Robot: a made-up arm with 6 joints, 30 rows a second.
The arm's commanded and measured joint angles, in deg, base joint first. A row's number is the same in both.
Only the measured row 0 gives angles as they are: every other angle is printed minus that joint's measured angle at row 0.
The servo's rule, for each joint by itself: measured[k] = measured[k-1] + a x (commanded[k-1-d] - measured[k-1]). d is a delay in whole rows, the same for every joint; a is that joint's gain. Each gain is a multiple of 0.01, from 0.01 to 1. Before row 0 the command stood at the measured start. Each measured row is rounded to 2 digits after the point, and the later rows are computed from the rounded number. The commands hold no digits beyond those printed.
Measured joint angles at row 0: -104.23, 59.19, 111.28, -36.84, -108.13, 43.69
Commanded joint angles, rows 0 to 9: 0.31, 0.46, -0.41, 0.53, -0.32, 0.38; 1.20, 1.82, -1.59, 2.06, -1.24, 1.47; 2.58, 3.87, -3.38, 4.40, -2.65, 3.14; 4.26, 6.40, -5.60, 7.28, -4.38, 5.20; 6.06, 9.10, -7.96, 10.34, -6.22, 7.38; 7.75, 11.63, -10.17, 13.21, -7.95, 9.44; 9.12, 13.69, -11.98, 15.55, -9.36, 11.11; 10.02, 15.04, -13.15, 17.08, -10.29, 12.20; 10.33, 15.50, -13.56, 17.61, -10.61, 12.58; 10.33, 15.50, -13.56, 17.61, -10.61, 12.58
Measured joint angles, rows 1 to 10: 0.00, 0.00, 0.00, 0.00, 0.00, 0.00; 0.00, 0.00, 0.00, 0.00, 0.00, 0.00; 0.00, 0.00, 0.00, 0.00, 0.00, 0.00; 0.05, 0.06, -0.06, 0.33, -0.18, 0.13; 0.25, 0.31, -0.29, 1.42, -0.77, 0.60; 0.65, 0.81, -0.75, 3.30, -1.82, 1.49; 1.26, 1.59, -1.48, 5.81, -3.25, 2.79; 2.08, 2.64, -2.45, 8.66, -4.91, 4.40; 3.04, 3.90, -3.61, 11.53, -6.61, 6.16; 4.07, 5.27, -4.87, 14.06, -8.15, 7.89
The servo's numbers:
d 3
a 0.17 0.14 0.15 0.63 0.56 0.35

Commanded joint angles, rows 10 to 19: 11.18, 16.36, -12.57, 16.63, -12.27, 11.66; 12.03, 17.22, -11.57, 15.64, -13.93, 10.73; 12.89, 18.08, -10.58, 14.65, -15.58, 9.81; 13.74, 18.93, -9.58, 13.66, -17.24, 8.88; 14.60, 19.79, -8.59, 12.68, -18.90, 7.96; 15.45, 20.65, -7.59, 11.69, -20.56, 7.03; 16.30, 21.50, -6.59, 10.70, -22.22, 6.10; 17.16, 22.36, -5.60, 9.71, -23.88, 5.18; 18.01, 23.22, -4.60, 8.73, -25.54, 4.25; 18.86, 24.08, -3.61, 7.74, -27.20, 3.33
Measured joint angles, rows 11 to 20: 5.08, 6.64, -6.11, 15.96, -9.35, 9.40; 5.97, 7.88, -7.23, 17.00, -10.06, 10.51; 6.71, 8.95, -8.18, 17.38, -10.37, 11.23; 7.47, 9.99, -8.84, 16.91, -11.43, 11.38; 8.25, 11.00, -9.25, 16.11, -12.83, 11.15; 9.04, 11.99, -9.45, 15.19, -14.37, 10.68; 9.84, 12.96, -9.47, 14.23, -15.98, 10.05; 10.65, 13.92, -9.34, 13.25, -17.62, 9.32; 11.47, 14.86, -9.08, 12.27, -19.27, 8.52; 12.29, 15.79, -8.71, 11.28, -20.92, 7.67
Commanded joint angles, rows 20 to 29: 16.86, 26.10, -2.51, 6.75, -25.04, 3.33; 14.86, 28.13, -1.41, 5.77, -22.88, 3.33; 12.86, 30.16, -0.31, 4.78, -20.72, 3.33; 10.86, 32.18, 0.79, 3.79, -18.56, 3.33; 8.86, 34.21, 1.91, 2.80, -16.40, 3.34; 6.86, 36.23, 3.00, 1.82, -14.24, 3.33; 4.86, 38.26, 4.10, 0.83, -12.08, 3.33; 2.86, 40.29, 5.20, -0.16, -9.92, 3.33; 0.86, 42.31, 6.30, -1.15, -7.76, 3.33; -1.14, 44.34, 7.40, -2.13, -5.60, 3.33
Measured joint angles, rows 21 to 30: 13.12, 16.71, -8.24, 10.29, -22.58, 6.80; 13.95, 17.62, -7.69, 9.31, -24.24, 5.91; 14.78, 18.52, -7.08, 8.32, -25.90, 5.01; 15.13, 19.58, -6.39, 7.33, -25.42, 4.42; 15.08, 20.78, -5.64, 6.35, -24.00, 4.04; 14.70, 22.09, -4.84, 5.36, -22.16, 3.79; 14.05, 23.50, -4.00, 4.37, -20.14, 3.63; 13.17, 25.00, -3.11, 3.38, -18.05, 3.53; 12.10, 26.57, -2.19, 2.40, -15.92, 3.46; 10.87, 28.21, -1.25, 1.41, -13.77, 3.41
